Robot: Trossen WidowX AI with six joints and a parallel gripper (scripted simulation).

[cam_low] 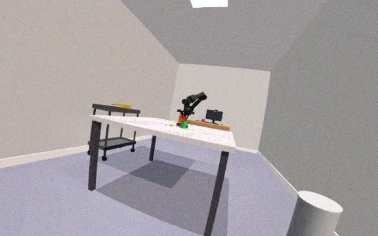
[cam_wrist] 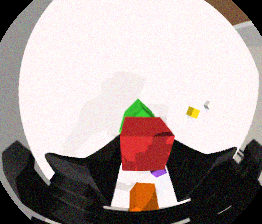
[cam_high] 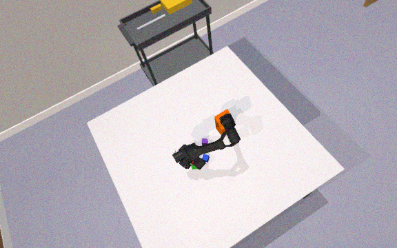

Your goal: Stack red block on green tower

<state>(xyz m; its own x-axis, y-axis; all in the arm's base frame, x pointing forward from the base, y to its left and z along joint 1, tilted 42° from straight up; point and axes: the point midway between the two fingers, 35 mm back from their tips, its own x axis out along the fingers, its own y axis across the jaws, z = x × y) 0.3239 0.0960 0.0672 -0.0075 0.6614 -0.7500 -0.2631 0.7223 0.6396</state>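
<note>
Right now my gripper tip is 10 mm below the red block. Also, from my gripper tip: purple cube 140 mm behind, 110 mm to the right, 70 mm below; then blue cube 80 mm behind, 70 mm below; then small yellow cube 120 mm to the right, 80 mm below, 40 mm ahead.
</note>
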